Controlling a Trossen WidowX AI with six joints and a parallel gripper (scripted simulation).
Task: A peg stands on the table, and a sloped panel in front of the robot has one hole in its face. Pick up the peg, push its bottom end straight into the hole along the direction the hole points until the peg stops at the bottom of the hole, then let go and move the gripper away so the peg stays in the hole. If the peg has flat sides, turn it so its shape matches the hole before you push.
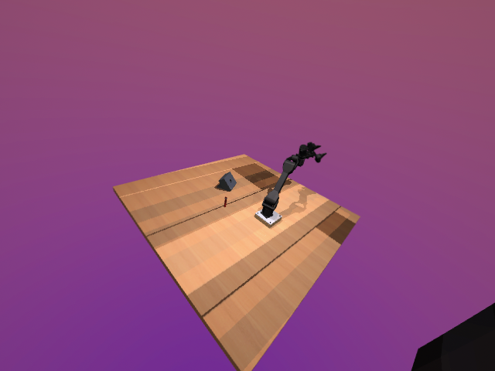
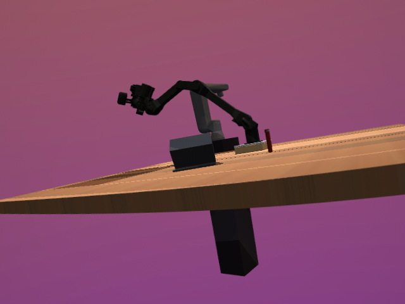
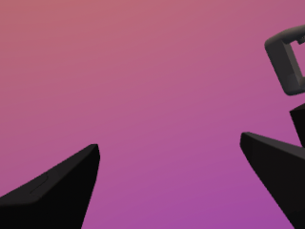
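The peg is 120 mm ahead of my gripper tip, 810 mm to the left of it and 320 mm below it. From my gripper tip the other things lie so: sloped panel (340 mm ahead, 650 mm to the left, 340 mm below).
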